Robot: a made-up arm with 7 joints.
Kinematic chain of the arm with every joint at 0, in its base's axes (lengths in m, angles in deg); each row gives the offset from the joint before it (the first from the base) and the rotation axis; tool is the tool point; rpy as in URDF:
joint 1: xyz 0 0 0.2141 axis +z
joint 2: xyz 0 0 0 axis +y
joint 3: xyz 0 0 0.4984 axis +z
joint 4: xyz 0.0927 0 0 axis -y
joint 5: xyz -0.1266 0 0.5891 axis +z
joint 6: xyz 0 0 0 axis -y
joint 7: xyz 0.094 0 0 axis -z
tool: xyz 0 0 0 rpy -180 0 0
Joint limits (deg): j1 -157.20..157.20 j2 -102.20..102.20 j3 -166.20..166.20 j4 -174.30..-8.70 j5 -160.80..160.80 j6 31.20..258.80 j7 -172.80..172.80
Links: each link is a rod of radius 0.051 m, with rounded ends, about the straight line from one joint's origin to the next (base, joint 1, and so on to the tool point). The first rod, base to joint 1, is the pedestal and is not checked.
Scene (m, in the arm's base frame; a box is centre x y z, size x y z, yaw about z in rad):
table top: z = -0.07
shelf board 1: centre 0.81 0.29 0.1 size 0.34 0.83 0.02 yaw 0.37
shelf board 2: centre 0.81 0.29 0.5 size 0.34 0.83 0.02 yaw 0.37
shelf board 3: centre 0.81 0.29 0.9 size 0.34 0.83 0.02 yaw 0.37
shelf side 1: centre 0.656 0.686 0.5 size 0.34 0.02 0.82 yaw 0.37
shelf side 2: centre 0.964 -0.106 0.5 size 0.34 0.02 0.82 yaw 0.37
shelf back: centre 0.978 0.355 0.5 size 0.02 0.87 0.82 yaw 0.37
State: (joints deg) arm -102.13 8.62 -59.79 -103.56 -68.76 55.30 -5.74
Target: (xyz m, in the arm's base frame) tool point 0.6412 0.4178 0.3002
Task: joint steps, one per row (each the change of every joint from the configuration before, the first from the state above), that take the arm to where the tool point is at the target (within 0.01 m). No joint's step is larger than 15 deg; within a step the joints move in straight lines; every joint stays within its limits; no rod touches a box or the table.
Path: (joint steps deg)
1: -7.30 0.06 -14.44 -6.26 0.38 -2.36 0.00
2: -7.29 0.06 -14.44 -6.25 0.38 -2.36 0.00
3: -7.30 0.06 -14.44 -6.26 0.38 -2.36 0.00
4: -7.29 0.06 -14.44 -6.26 0.38 -2.36 0.00
5: -7.30 0.06 -14.44 -6.26 0.38 -2.36 0.00
6: -7.29 0.06 -14.44 -6.25 0.37 -2.35 0.00
7: -7.30 0.05 -14.43 -6.26 0.38 -2.36 0.00
8: -2.00 -11.78 -1.64 14.20 -2.19 3.46 0.00
9: -2.00 -11.78 -1.64 14.21 -2.19 3.47 0.00

